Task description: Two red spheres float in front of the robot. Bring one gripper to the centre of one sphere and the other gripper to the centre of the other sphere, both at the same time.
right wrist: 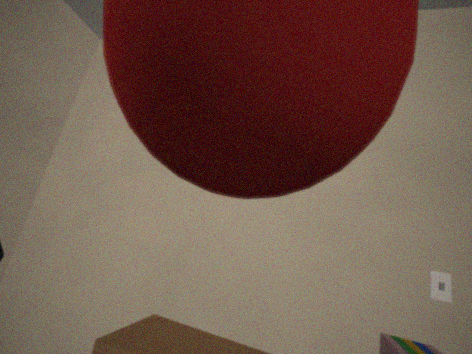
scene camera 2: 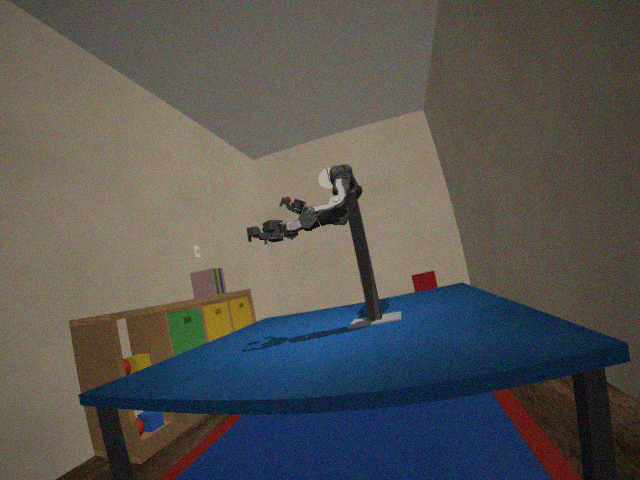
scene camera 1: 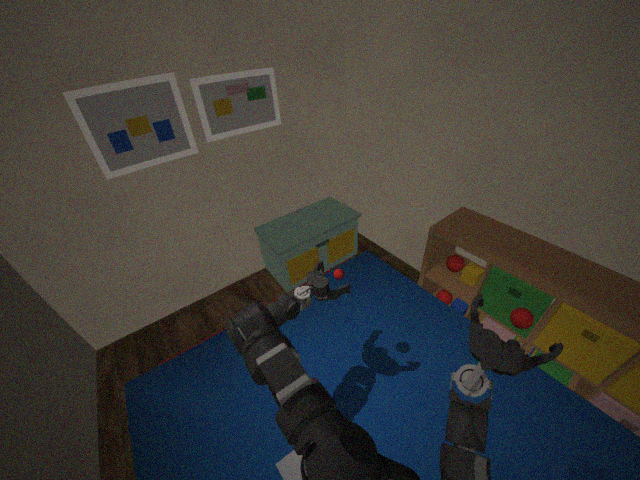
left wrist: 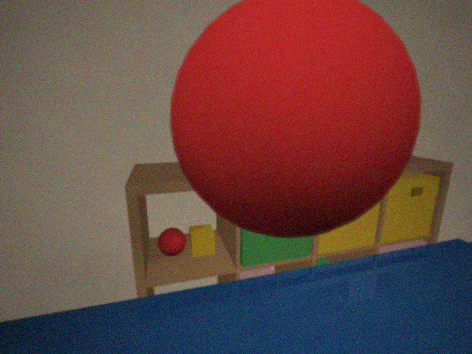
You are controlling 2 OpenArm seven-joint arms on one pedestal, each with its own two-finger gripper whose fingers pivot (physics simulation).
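Note:
One floating red sphere [scene camera 1: 338,273] [left wrist: 296,117] shows at my left gripper [scene camera 1: 334,275], between its open fingertips in scene camera 1. In the left wrist view it is large, above the centre and a little to the right. The other red sphere [scene camera 1: 522,318] [right wrist: 260,90] shows between the widely open fingertips of my right gripper [scene camera 1: 517,323]. In the right wrist view it is large and cut off by the top edge. In scene camera 2 both grippers are small and hide most of the spheres. Neither gripper holds anything; the exact depth of each sphere is hard to tell.
A wooden shelf [scene camera 1: 542,258] [scene camera 2: 98,351] [left wrist: 135,225] holds coloured bins, blocks and other red balls [scene camera 1: 455,262] [left wrist: 172,241]. A teal cabinet [scene camera 1: 310,219] stands at the back. Both arms reach from a dark pedestal [scene camera 2: 364,258] high above a blue table [scene camera 1: 180,413] [scene camera 2: 361,361].

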